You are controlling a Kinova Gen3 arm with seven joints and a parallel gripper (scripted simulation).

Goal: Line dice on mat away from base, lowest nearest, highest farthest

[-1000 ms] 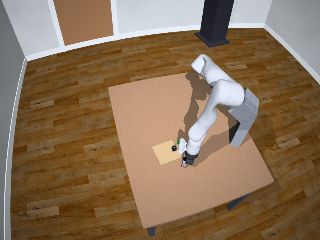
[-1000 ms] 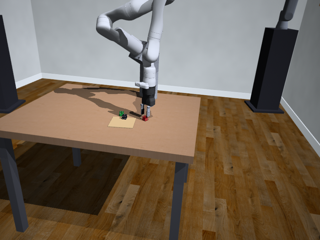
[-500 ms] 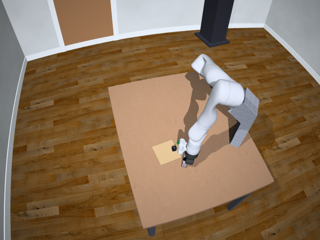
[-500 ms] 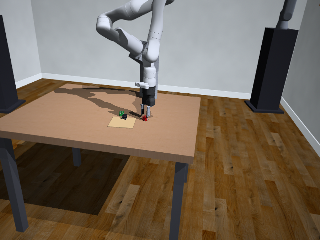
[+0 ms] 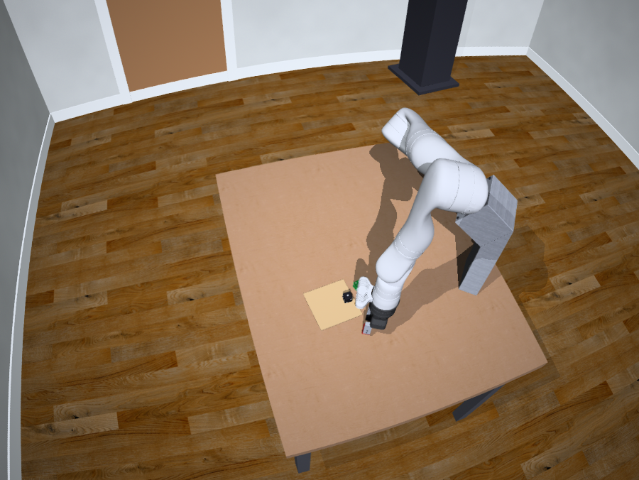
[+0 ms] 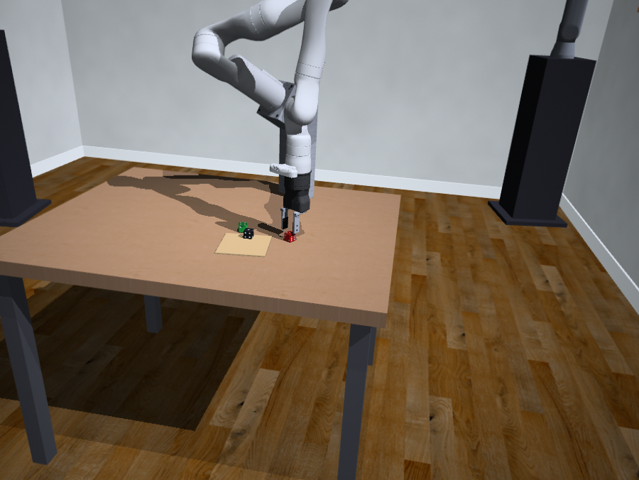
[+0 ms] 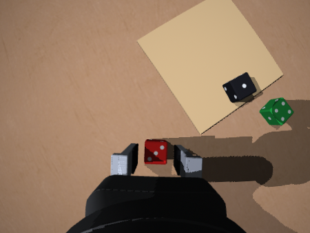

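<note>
My hand is 40 mm above the red die. Also, from my hand: green die: 50 mm behind, 150 mm to the right, 40 mm below; then tan mat: 50 mm ahead, 130 mm to the right, 50 mm below; then black die: 120 mm to the right, 30 mm below.
</note>
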